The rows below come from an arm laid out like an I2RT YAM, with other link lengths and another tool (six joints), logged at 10 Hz.
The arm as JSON. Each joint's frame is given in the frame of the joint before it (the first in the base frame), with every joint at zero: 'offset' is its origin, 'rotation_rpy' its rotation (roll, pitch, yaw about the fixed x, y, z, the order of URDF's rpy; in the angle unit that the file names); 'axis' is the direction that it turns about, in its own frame. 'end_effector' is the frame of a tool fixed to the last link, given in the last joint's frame.
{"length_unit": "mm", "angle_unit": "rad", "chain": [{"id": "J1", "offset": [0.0, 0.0, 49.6], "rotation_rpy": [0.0, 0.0, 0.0], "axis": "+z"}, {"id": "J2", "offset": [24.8, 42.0, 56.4], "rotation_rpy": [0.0, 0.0, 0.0], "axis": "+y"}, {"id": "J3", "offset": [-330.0, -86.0, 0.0], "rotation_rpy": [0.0, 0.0, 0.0], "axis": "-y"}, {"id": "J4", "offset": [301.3, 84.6, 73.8], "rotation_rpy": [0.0, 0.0, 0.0], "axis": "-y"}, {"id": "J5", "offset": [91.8, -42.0, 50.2], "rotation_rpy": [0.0, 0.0, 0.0], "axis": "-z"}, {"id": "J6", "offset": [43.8, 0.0, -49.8], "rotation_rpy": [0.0, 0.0, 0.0], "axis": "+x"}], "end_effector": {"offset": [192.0, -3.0, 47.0], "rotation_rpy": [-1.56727, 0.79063, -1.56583]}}
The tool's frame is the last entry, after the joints.
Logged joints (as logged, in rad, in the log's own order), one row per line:
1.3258 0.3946 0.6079 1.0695 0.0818 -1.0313
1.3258 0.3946 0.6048 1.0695 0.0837 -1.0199
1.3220 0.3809 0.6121 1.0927 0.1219 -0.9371
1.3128 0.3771 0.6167 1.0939 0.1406 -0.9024
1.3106 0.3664 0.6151 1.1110 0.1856 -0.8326
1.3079 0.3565 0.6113 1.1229 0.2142 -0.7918
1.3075 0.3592 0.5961 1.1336 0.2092 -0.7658
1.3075 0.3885 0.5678 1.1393 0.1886 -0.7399
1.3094 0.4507 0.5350 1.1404 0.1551 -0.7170
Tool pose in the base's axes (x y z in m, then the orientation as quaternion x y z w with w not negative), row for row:
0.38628 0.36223 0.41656 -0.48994 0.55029 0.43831 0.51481
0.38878 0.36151 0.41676 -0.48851 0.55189 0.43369 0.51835
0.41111 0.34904 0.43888 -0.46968 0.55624 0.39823 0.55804
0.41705 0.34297 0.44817 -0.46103 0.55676 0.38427 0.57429
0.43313 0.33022 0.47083 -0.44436 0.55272 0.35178 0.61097
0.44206 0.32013 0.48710 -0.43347 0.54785 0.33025 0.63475
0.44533 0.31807 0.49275 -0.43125 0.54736 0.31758 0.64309
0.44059 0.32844 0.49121 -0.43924 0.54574 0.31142 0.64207
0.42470 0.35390 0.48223 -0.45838 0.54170 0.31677 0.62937
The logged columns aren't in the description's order. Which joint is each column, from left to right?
Columns, left to right: J2, J1, J6, J3, J4, J5.
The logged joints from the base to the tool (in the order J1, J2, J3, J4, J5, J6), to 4 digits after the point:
0.3946 1.3258 1.0695 0.0818 -1.0313 0.6079
0.3946 1.3258 1.0695 0.0837 -1.0199 0.6048
0.3809 1.3220 1.0927 0.1219 -0.9371 0.6121
0.3771 1.3128 1.0939 0.1406 -0.9024 0.6167
0.3664 1.3106 1.1110 0.1856 -0.8326 0.6151
0.3565 1.3079 1.1229 0.2142 -0.7918 0.6113
0.3592 1.3075 1.1336 0.2092 -0.7658 0.5961
0.3885 1.3075 1.1393 0.1886 -0.7399 0.5678
0.4507 1.3094 1.1404 0.1551 -0.7170 0.5350

